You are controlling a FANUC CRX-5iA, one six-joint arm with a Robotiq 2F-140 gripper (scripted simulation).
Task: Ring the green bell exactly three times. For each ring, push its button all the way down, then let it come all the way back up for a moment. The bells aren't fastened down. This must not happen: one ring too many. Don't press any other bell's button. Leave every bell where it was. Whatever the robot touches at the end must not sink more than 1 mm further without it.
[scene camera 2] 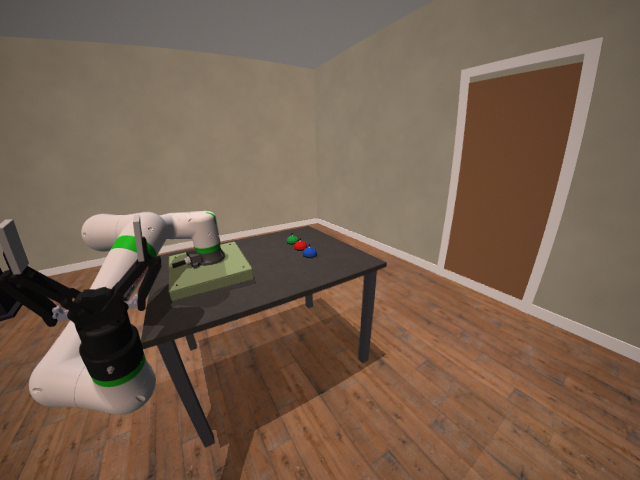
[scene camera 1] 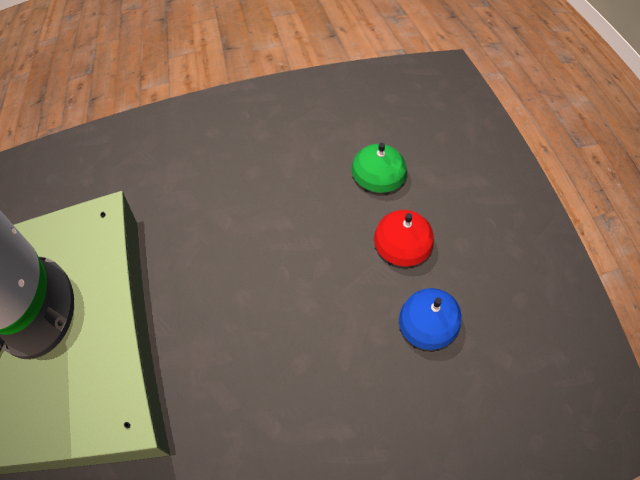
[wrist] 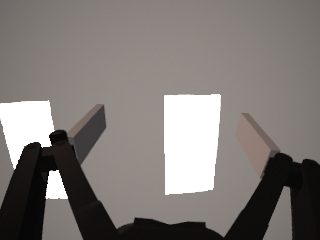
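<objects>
My gripper is visible to me in the wrist view and in scene camera 2. In scene camera 1 the gripper is out of frame. As for one spot on my gripper, (wrist: 31,179) and (scene camera 2: 28,298) are the same spot.
</objects>
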